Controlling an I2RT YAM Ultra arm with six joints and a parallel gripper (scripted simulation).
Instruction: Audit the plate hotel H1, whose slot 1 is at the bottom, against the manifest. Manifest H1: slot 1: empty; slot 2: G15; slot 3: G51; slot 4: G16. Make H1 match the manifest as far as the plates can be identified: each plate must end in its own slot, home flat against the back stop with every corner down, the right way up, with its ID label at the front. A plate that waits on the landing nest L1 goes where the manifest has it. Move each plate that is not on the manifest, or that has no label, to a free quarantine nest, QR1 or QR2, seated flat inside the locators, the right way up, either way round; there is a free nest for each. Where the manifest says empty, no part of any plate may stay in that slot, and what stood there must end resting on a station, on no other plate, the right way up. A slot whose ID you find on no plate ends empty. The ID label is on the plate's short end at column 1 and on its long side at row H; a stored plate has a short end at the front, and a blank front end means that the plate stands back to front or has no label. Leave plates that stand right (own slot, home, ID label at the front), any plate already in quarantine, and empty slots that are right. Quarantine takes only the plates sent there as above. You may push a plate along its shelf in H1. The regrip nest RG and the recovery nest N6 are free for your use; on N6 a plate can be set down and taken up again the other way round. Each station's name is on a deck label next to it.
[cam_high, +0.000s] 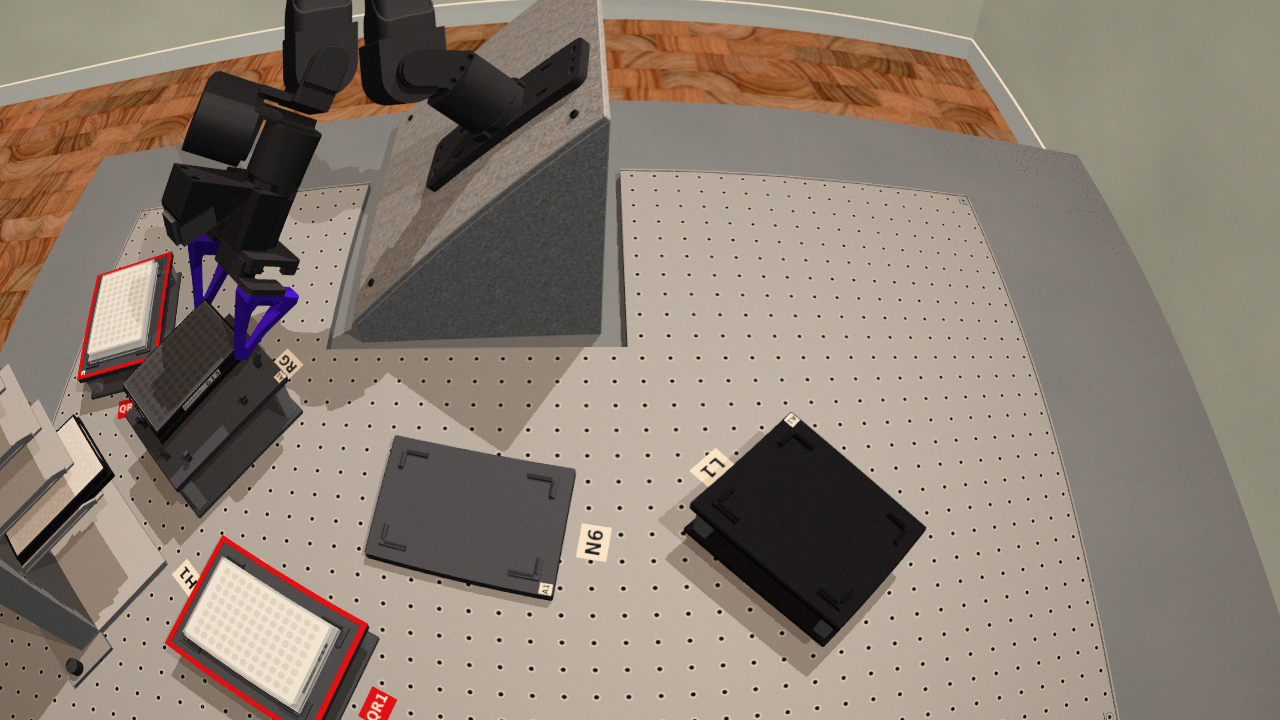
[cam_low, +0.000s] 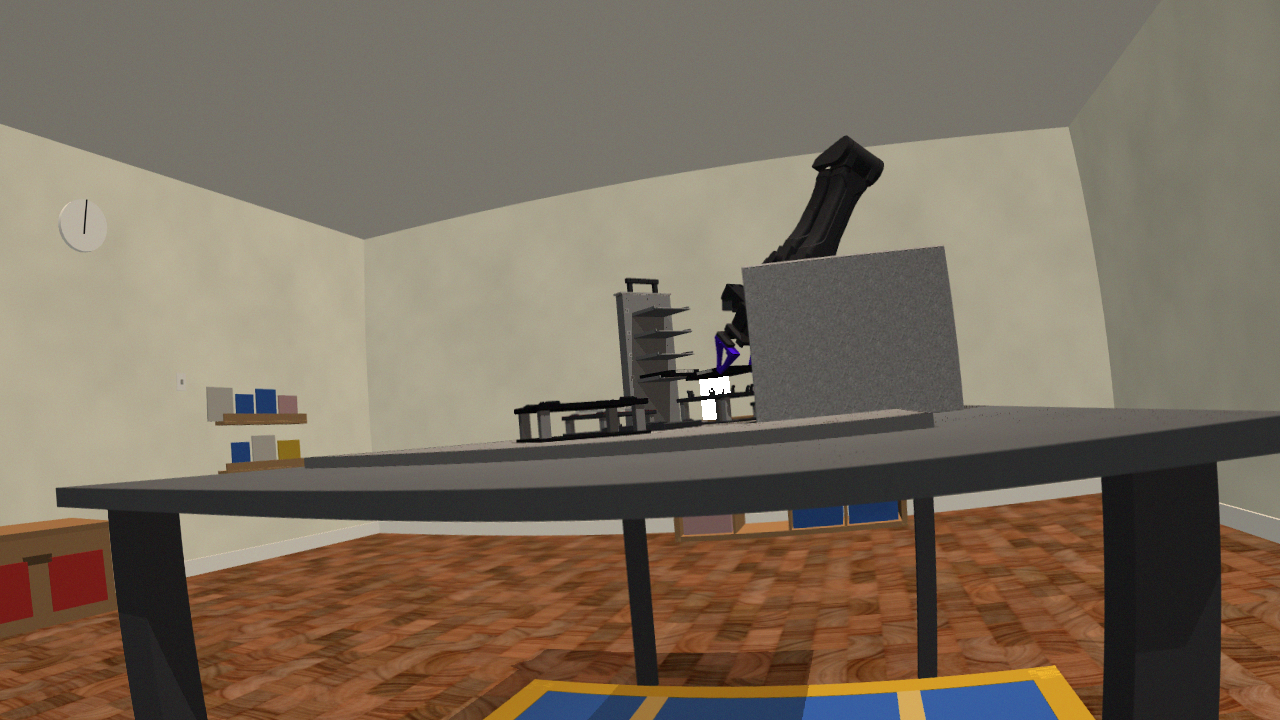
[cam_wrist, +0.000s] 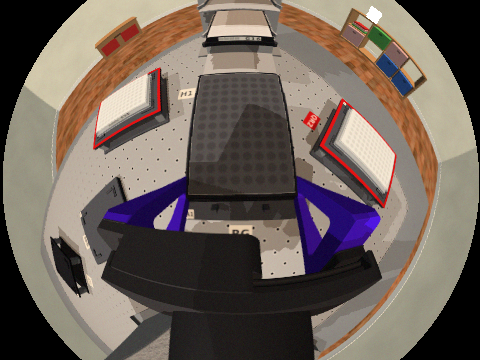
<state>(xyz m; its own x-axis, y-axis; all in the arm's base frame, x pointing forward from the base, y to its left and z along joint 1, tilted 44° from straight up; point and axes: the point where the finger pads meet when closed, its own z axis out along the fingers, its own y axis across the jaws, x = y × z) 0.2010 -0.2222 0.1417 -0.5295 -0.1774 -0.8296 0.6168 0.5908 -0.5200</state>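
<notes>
My hand is 4 cm short of the regrip nest RG, 3 cm to the left of it and 5 cm above it. Round my hand: quarantine nest QR2 (8 cm behind, 21 cm to the right, 7 cm below); then quarantine nest QR1 (26 cm ahead, 7 cm to the left, 7 cm below); then recovery nest N6 (11 cm ahead, 24 cm to the left, 10 cm below).
</notes>
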